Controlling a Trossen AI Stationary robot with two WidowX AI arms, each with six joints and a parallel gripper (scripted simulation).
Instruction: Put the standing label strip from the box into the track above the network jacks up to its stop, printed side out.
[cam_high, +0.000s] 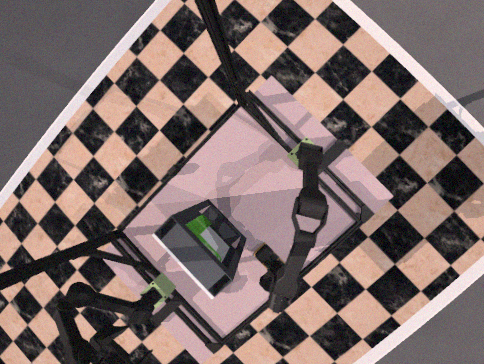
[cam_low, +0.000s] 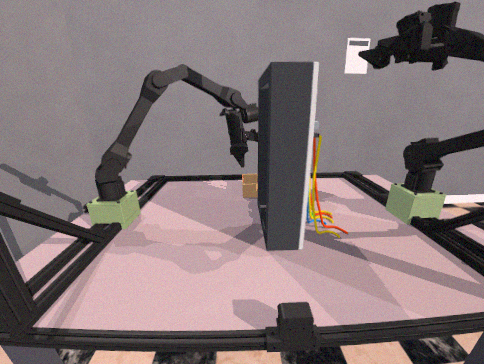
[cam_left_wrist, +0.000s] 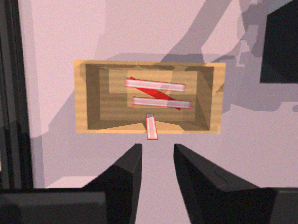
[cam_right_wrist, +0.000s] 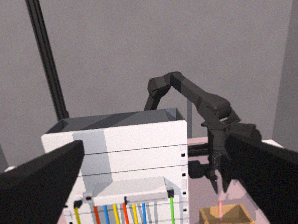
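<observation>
My left hand is 10 cm above the label strip and 1 cm to the left of it. Round my left hand: rack panel 25 cm behind, 14 cm to the right, 6 cm above.
</observation>
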